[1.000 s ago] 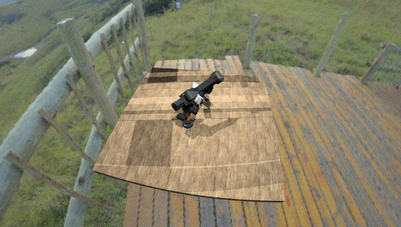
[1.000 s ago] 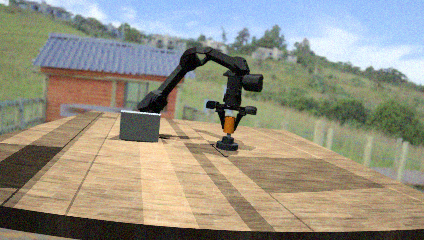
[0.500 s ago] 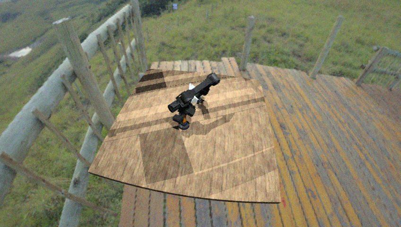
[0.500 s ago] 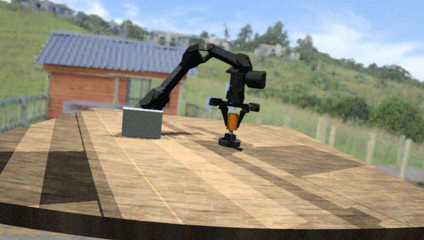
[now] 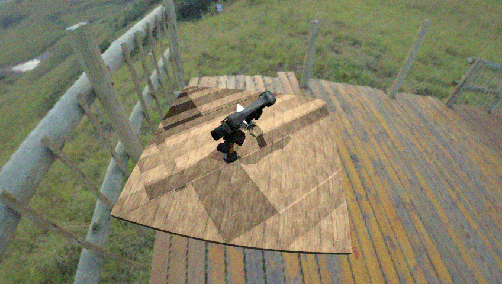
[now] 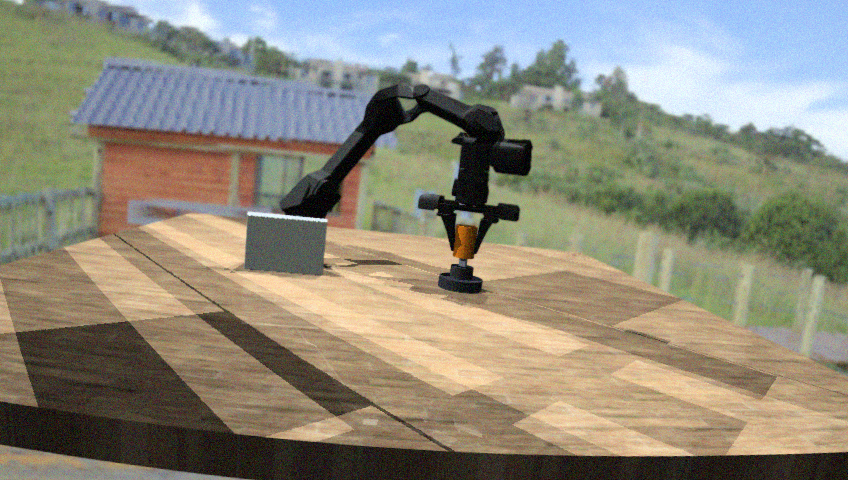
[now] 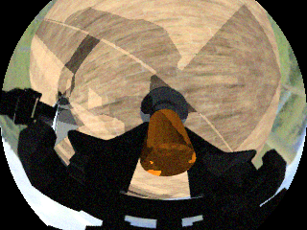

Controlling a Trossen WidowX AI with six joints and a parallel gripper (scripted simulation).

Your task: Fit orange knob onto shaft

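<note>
Now: gripper tip 30 mm below the orange knob. From my gripper tip the other things lie so: round pedestal (40 mm below).
</note>
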